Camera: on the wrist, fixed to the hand. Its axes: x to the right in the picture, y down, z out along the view.
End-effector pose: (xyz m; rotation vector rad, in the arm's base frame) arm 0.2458 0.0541 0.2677 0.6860 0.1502 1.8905
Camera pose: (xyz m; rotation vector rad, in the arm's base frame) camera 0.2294 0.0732 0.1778 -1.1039 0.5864 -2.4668
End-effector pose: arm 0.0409 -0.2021 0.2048 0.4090 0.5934 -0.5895
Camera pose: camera -0.0226 -0.1758 0.1416 0.6943 -0.1946 0.8086
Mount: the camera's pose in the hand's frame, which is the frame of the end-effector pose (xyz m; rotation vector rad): -0.0138 -0.0314 -0.0868 0.0949 -0.3529 1.5628
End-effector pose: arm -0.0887 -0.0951 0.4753 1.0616 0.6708 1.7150
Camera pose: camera -0.1494 -0.0930 0.4044 -1.8254 0.4673 -2.1778
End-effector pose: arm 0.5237 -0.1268 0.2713 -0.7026 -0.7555 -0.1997
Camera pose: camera 0.5496 -0.2080 0.2332 -1.0643 -0.3594 1.3948
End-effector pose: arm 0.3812 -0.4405 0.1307 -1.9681 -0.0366 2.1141
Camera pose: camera 0.4726 -0.4261 0.1427 0.9091 -1.2061 -1.7765
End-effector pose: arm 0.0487 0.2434 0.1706 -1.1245 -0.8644 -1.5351
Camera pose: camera -0.0011 0.1752 0.1309 -1.4233 -0.0635 -0.0028
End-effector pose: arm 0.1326 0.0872 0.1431 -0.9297 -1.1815 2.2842
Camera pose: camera 0.2059 0.1447 0.1378 0.9487 0.1414 -1.9003
